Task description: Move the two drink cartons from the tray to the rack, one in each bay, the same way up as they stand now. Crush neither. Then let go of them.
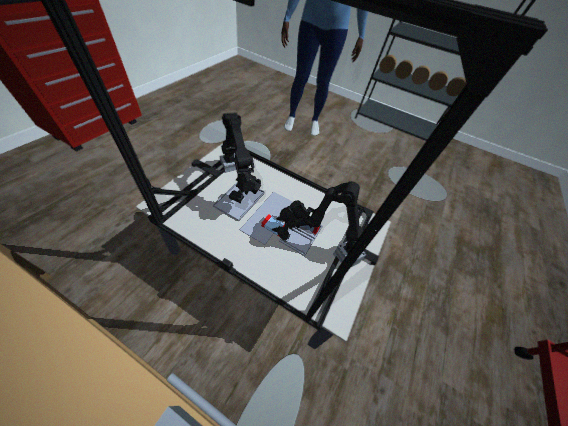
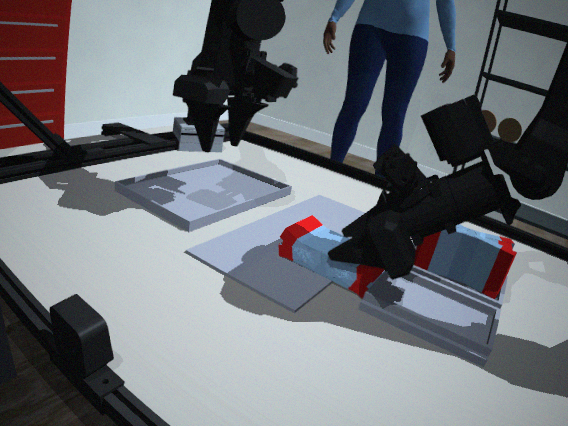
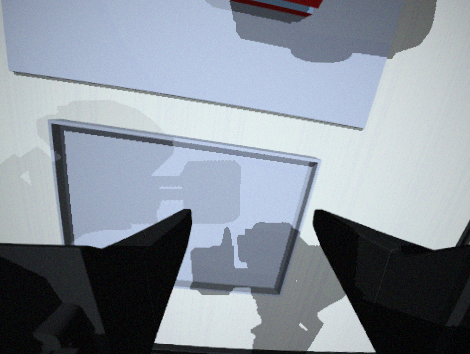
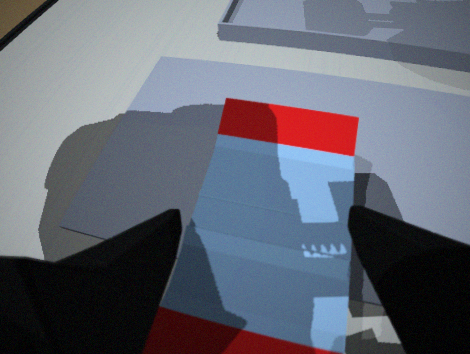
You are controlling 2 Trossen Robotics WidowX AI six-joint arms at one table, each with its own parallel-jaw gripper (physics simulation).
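Where they show: left gripper, fingertip midpoint: [image 1: 243,198] [image 2: 220,148] [image 3: 252,216]; right gripper, fingertip midpoint: [image 1: 274,224] [image 2: 336,244] [image 4: 264,218]; left arm's base, origin of the base link: [image 1: 229,159].
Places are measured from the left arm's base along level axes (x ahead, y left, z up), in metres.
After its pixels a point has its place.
Note:
One blue carton with red ends [image 1: 272,225] @[x 0.548, y 0.038, z -0.022 m] [image 2: 320,255] @[x 0.559, y 0.021, z -0.026 m] [image 4: 265,190] @[x 0.536, y 0.041, z -0.022 m] lies on the flat plate, its near red end at the rack's edge. The other carton [image 2: 457,260] @[x 0.616, y 0.206, z -0.017 m] is in the rack's far bay, partly hidden behind my right arm. The rack [image 2: 422,331] @[x 0.697, y 0.080, z -0.047 m] shows its near bay without a carton. The walled tray [image 2: 240,208] @[x 0.376, y -0.014, z -0.048 m] [image 3: 64,185] @[x 0.244, y 0.071, z -0.048 m] [image 4: 300,39] @[x 0.395, y -0.046, z -0.047 m] holds no carton. My right gripper [image 2: 337,245] @[x 0.547, y 0.050, z -0.020 m] [image 4: 264,218] @[x 0.547, y 0.050, z -0.020 m] is open, its fingers on either side of the carton on the plate. My left gripper [image 2: 221,146] @[x 0.372, y -0.057, z 0.044 m] [image 3: 252,216] @[x 0.372, y -0.057, z 0.044 m] is open and empty above the tray.
The thin flat plate [image 2: 220,245] [image 3: 150,50] [image 4: 175,82] lies between the tray and the rack. My right arm reaches over the rack. A black frame surrounds the table, with a dark block [image 2: 80,335] @[x 0.687, y -0.249, z -0.004 m] on its near rail. A person [image 1: 320,65] stands behind the table.

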